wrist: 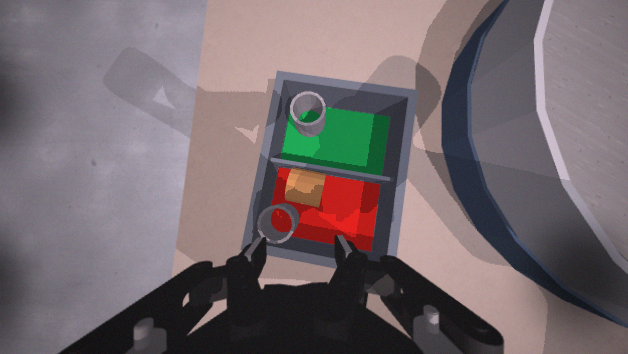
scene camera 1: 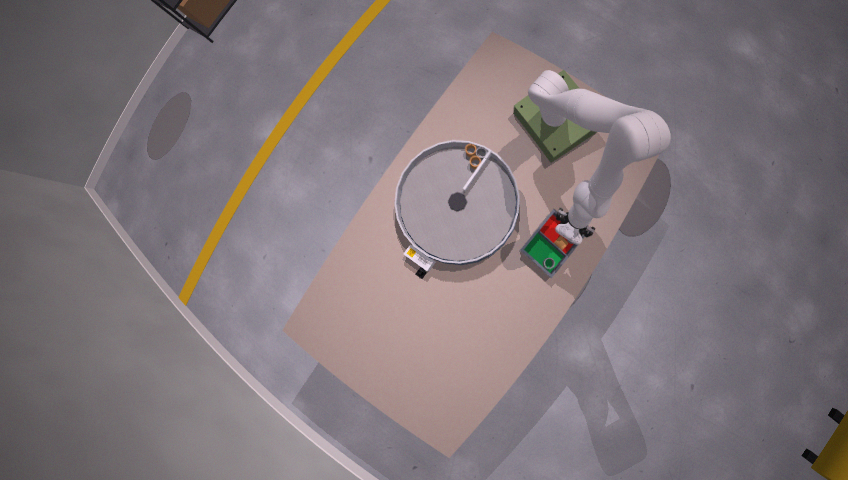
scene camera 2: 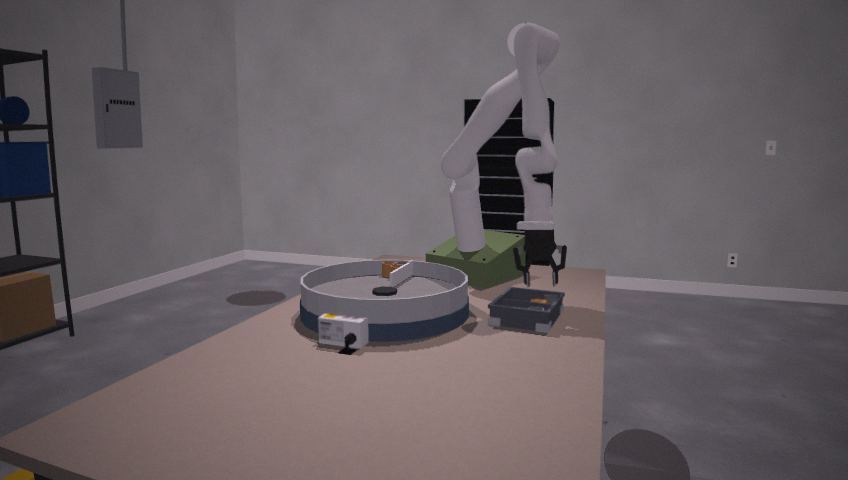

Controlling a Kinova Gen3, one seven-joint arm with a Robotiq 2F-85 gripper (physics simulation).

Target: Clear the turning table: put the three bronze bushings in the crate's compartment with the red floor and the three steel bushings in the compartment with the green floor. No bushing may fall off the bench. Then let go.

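Places are measured from the arm's base along level axes (x ahead, y left, z up), in metres.
Pixels of known places: gripper, fingertip midpoint: (wrist: 300,246) (scene camera 2: 541,286); arm's base, origin of the base link: (scene camera 1: 554,114) (scene camera 2: 471,246).
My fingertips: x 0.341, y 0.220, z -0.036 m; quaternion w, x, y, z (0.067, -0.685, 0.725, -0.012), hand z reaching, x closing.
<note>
Ahead of a thing's pixels: the offset from my fingertips to its middle. "pt": to the spot under its first point.
My gripper (scene camera 1: 574,224) (scene camera 2: 541,281) (wrist: 300,246) is open and empty, above the red-floored end of the crate (scene camera 1: 534,263) (scene camera 2: 515,320) (wrist: 345,83). In the red compartment, a bronze bushing {dx +0.054, dy -0.005, dz -0.040 m} (scene camera 1: 561,242) (scene camera 2: 539,300) (wrist: 305,188) lies on its side near the divider. A steel bushing {dx +0.018, dy +0.027, dz -0.040 m} (wrist: 266,226) stands in that compartment's corner, near the left fingertip in the wrist view. Another steel bushing {dx +0.137, dy -0.013, dz -0.040 m} (scene camera 1: 544,262) (wrist: 312,129) stands in a corner of the green compartment. On the turning table (scene camera 1: 440,231) (scene camera 2: 380,309) (wrist: 590,100), two bronze bushings {dx -0.086, dy -0.430, dz +0.007 m} (scene camera 1: 470,155) {dx -0.053, dy -0.396, dz +0.007 m} (scene camera 1: 474,167) and one steel bushing {dx -0.091, dy -0.391, dz +0.007 m} (scene camera 1: 480,148) stand grouped.
A white bar {pt dx -0.018, dy -0.375, dz +0.030 m} (scene camera 1: 476,172) (scene camera 2: 401,273) stands across part of the turning table, beside the grouped bushings. A raised rim surrounds the table. A white box {pt dx +0.332, dy -0.420, dz -0.006 m} (scene camera 1: 418,259) (scene camera 2: 342,330) is at its outer side. The green arm base (scene camera 1: 553,145) (scene camera 2: 476,270) stands behind. The bench edge runs near the crate.
</note>
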